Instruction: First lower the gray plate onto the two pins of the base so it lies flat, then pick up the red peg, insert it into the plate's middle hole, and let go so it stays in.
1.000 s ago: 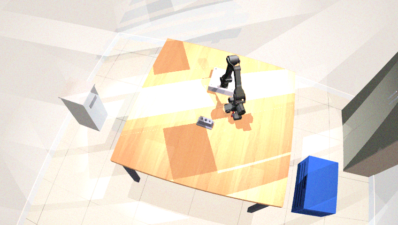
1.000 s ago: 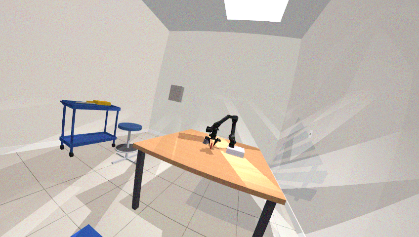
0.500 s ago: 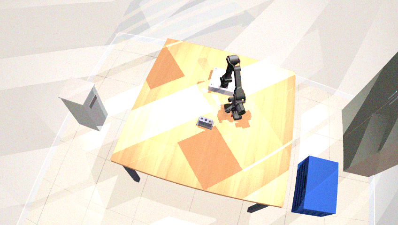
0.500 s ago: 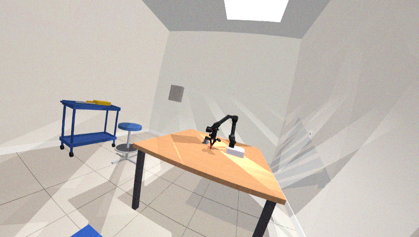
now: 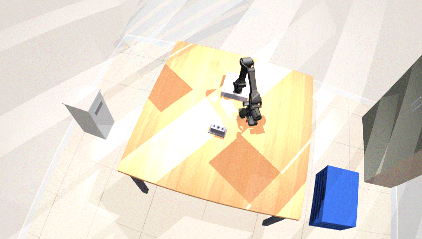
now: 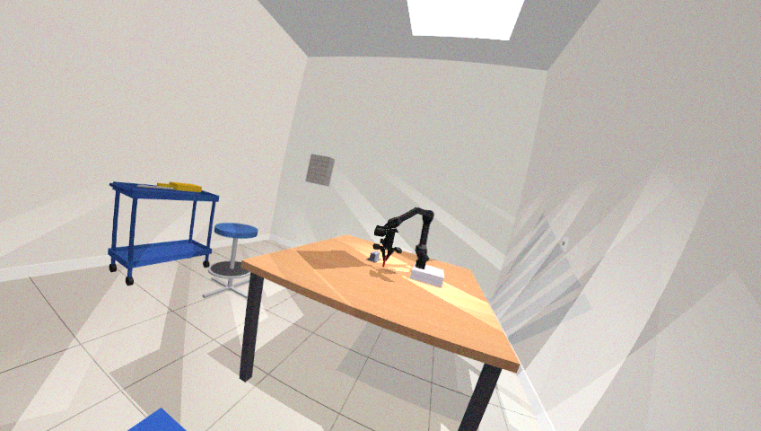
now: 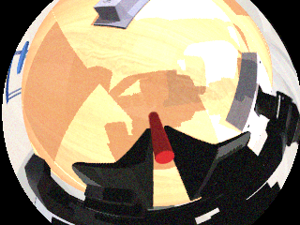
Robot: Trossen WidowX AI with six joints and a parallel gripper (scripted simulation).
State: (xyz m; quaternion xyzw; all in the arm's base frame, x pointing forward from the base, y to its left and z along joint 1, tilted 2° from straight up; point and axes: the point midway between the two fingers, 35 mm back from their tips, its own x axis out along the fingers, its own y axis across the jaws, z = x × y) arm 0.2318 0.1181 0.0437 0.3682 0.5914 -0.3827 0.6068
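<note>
Right now the gray plate is 18 cm to the right of my gripper tip, 12 cm ahead of it and 3 cm below it. From my gripper tip the other things lie so: gray base: 18 cm to the right, 12 cm ahead, 6 cm below; then red peg: right at my gripper tip.
</note>
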